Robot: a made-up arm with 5 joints. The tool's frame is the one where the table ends. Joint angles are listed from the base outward.
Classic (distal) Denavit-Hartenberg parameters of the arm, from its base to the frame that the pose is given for. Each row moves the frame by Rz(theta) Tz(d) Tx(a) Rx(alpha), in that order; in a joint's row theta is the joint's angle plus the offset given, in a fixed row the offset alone. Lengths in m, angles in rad.
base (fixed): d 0  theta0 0  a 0.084  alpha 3.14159
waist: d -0.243  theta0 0  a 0.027  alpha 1.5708
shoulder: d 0  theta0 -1.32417  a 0.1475  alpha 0
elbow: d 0  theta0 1.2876  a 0.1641  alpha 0
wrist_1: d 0.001  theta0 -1.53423  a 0  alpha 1.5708
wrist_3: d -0.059  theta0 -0.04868  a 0  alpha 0
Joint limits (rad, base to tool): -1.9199..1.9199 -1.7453..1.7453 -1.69..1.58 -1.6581..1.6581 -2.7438..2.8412
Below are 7 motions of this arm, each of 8 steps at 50 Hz.
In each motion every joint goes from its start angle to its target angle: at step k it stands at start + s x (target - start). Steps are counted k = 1, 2, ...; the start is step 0. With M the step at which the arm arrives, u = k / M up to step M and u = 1 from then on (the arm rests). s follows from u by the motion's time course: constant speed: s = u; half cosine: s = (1 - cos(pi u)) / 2; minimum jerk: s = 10 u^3 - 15 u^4 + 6 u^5.
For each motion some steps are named. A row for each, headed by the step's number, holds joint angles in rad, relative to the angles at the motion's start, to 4 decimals.
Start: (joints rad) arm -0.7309 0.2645 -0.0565 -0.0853 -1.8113
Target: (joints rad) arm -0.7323 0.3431 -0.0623 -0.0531 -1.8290
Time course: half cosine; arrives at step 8
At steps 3, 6, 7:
3: -0.0004 0.0243 -0.0018 0.0099 -0.0055
6: -0.0012 0.0671 -0.0050 0.0275 -0.0151
7: -0.0013 0.0756 -0.0056 0.0310 -0.0170

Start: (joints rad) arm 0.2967 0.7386 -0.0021 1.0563 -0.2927
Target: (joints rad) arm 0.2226 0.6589 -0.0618 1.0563 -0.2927
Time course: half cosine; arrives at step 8
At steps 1, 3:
1: -0.0028 -0.0030 -0.0023 0.0000 0.0000
3: -0.0229 -0.0246 -0.0184 0.0000 0.0000

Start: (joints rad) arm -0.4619 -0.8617 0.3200 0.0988 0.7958
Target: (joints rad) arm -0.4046 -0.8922 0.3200 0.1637 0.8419
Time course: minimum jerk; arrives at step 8
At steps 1, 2, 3, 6, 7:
1: 0.0009 -0.0005 0.0000 0.0010 0.0007
2: 0.0059 -0.0032 0.0000 0.0067 0.0048
3: 0.0158 -0.0084 0.0000 0.0179 0.0127
6: 0.0514 -0.0273 0.0000 0.0582 0.0413
7: 0.0564 -0.0300 0.0000 0.0639 0.0454

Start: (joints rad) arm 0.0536 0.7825 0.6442 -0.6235 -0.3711
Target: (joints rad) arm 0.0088 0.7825 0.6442 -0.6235 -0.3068
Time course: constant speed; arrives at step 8
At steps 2, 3, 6, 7, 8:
2: -0.0112 0.0000 0.0000 0.0000 0.0161
3: -0.0168 0.0000 0.0000 0.0000 0.0241
6: -0.0336 0.0000 0.0000 0.0000 0.0482
7: -0.0392 0.0000 0.0000 0.0000 0.0563
8: -0.0448 0.0000 0.0000 0.0000 0.0643

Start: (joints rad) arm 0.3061 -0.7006 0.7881 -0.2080 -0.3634
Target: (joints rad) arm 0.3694 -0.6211 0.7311 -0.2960 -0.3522
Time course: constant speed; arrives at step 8
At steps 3, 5, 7, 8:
3: 0.0237 0.0298 -0.0214 -0.0330 0.0042
5: 0.0396 0.0497 -0.0356 -0.0550 0.0070
7: 0.0554 0.0696 -0.0499 -0.0770 0.0098
8: 0.0633 0.0795 -0.0570 -0.0880 0.0112

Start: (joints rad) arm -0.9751 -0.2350 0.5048 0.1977 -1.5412
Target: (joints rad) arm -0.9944 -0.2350 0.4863 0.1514 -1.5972
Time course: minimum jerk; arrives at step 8
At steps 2, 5, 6, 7, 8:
2: -0.0020 0.0000 -0.0019 -0.0048 -0.0058
5: -0.0140 0.0000 -0.0134 -0.0336 -0.0406
6: -0.0173 0.0000 -0.0166 -0.0415 -0.0502
7: -0.0190 0.0000 -0.0182 -0.0456 -0.0551
8: -0.0193 0.0000 -0.0185 -0.0463 -0.0560

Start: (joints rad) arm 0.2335 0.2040 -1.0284 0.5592 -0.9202
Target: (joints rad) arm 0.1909 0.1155 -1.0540 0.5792 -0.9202
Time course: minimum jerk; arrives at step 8
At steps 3, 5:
3: -0.0117 -0.0244 -0.0070 0.0055 0.0000
5: -0.0309 -0.0641 -0.0186 0.0145 0.0000

